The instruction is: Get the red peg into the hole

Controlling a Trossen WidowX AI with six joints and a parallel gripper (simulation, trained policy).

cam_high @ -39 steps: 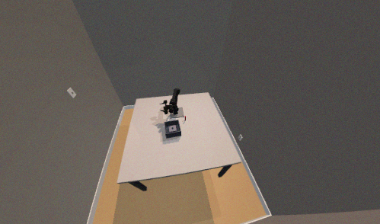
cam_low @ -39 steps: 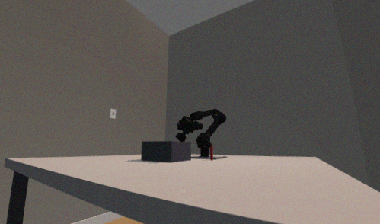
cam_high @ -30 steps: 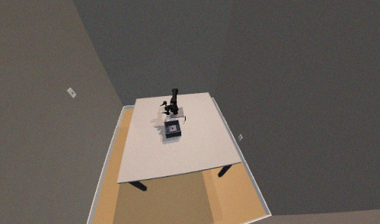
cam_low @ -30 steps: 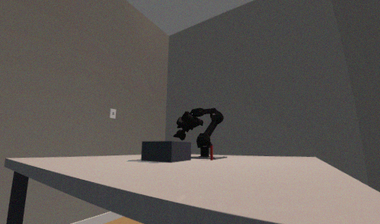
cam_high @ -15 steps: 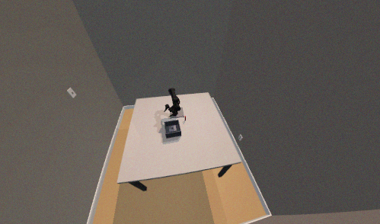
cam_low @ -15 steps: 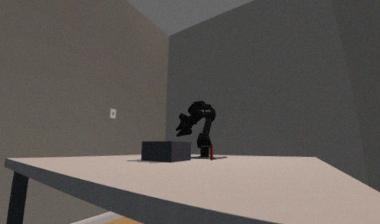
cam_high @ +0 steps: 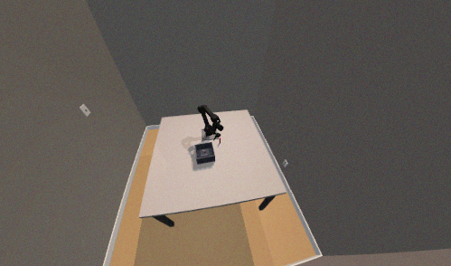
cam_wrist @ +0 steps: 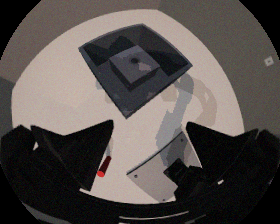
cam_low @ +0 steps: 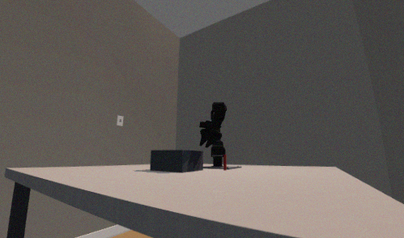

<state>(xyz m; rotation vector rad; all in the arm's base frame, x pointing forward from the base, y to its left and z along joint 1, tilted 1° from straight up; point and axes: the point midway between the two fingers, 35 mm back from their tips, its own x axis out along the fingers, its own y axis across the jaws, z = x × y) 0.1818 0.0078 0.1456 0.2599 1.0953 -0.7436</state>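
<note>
The red peg is 20 mm behind my gripper tip, 120 mm to the left of it and 80 mm below it. Also, from my gripper tip: grey plate 120 mm ahead, 80 mm to the right, 80 mm below; then dark box 120 mm ahead, 80 mm to the right, 100 mm below.
</note>
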